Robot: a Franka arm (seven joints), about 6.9 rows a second.
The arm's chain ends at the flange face. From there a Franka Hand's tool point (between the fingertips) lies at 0.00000 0.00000 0.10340 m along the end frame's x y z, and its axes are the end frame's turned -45 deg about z.
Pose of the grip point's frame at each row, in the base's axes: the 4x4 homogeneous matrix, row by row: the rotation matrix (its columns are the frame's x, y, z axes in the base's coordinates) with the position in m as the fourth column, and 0 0 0 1 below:
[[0.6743, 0.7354, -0.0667, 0.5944], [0.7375, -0.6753, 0.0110, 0.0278], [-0.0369, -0.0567, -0.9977, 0.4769], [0, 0, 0, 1]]
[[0.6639, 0.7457, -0.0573, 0.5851], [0.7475, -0.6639, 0.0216, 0.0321], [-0.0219, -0.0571, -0.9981, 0.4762], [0, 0, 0, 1]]
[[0.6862, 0.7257, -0.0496, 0.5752], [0.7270, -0.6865, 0.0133, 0.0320], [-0.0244, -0.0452, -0.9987, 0.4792], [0, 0, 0, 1]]
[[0.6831, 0.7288, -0.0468, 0.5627], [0.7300, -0.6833, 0.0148, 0.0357], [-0.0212, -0.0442, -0.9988, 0.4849], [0, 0, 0, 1]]
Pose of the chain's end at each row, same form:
[[0.9968, 0.0432, -0.0667, 0.6013], [0.0440, -0.9990, 0.0110, 0.0267], [-0.0662, -0.0140, -0.9977, 0.5801], [0, 0, 0, 1]]
[[0.9967, 0.0578, -0.0573, 0.5910], [0.0591, -0.9980, 0.0216, 0.0299], [-0.0559, -0.0249, -0.9981, 0.5794], [0, 0, 0, 1]]
[[0.9984, 0.0279, -0.0496, 0.5803], [0.0286, -0.9995, 0.0133, 0.0306], [-0.0492, -0.0147, -0.9987, 0.5825], [0, 0, 0, 1]]
[[0.9984, 0.0323, -0.0468, 0.5675], [0.0330, -0.9994, 0.0148, 0.0342], [-0.0462, -0.0163, -0.9988, 0.5882], [0, 0, 0, 1]]

